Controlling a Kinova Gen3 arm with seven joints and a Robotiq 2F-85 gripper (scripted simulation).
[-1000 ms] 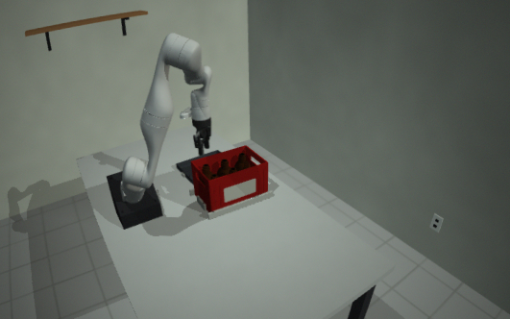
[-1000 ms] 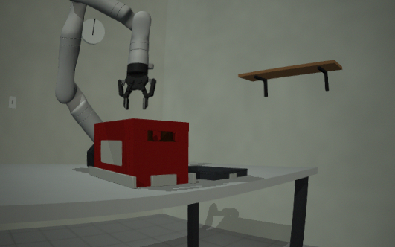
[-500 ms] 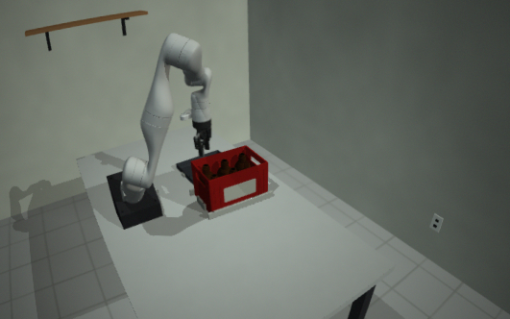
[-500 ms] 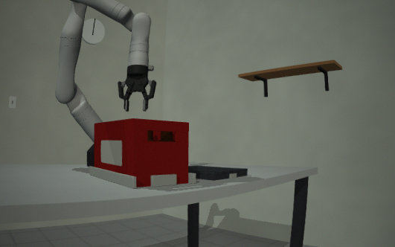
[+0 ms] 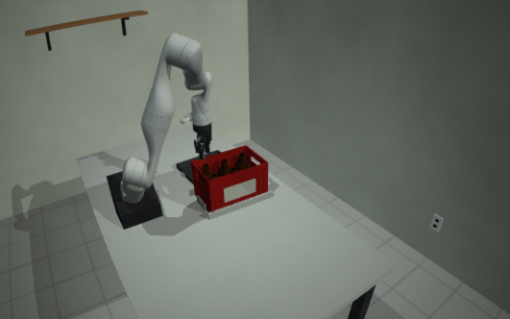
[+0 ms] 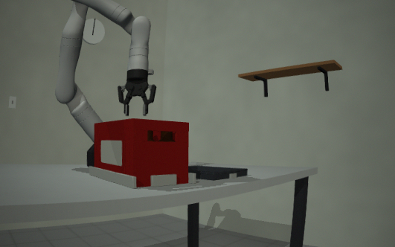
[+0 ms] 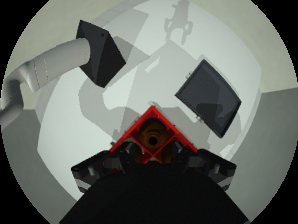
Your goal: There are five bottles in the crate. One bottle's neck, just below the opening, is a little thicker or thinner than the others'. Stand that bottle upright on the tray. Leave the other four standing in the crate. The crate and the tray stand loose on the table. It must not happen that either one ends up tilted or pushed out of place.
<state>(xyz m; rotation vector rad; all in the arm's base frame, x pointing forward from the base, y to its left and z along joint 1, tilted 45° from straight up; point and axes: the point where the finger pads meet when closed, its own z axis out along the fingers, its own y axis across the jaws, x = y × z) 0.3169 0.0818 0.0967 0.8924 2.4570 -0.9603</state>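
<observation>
Right now my hand is 9 cm short of the red crate, 4 cm to the left of it and 14 cm above it. Also, from my hand: dark tray (8 cm ahead, 24 cm to the left, 21 cm below).
</observation>
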